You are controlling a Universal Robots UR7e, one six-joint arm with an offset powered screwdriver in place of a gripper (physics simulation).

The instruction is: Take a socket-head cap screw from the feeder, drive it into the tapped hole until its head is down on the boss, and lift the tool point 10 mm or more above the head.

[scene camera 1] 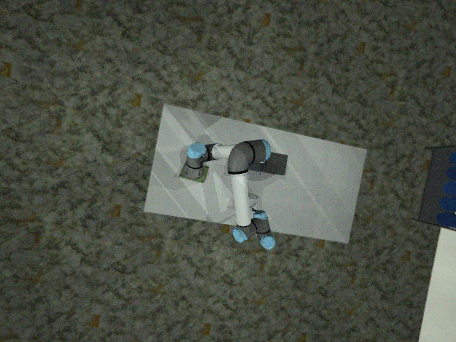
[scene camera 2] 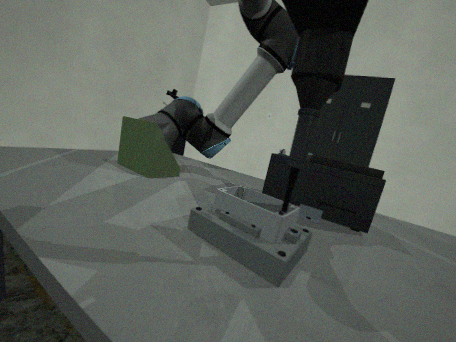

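The screwdriver (scene camera 2: 285, 209) comes down from the upper right in the scene camera 2 view. Its thin dark bit ends at the near right corner boss of a pale open-topped housing (scene camera 2: 250, 203), with no clear gap there. A screw at the tip cannot be made out, and the tapped hole is hidden under the bit. The housing sits on a grey fixture block (scene camera 2: 235, 250) with dark holes. The dark feeder box (scene camera 2: 325, 187) (scene camera 1: 276, 164) stands behind the housing. In the scene camera 1 view the arm (scene camera 1: 241, 197) covers the tool, and part of the housing (scene camera 1: 253, 200) shows beside it.
A green slanted panel (scene camera 2: 145, 150) stands by the arm's base on the grey table (scene camera 2: 165, 290) (scene camera 1: 320, 200). A tall dark cabinet (scene camera 2: 362, 120) is in the background. A dark rack (scene camera 1: 431, 185) with blue items lies off the table's right side.
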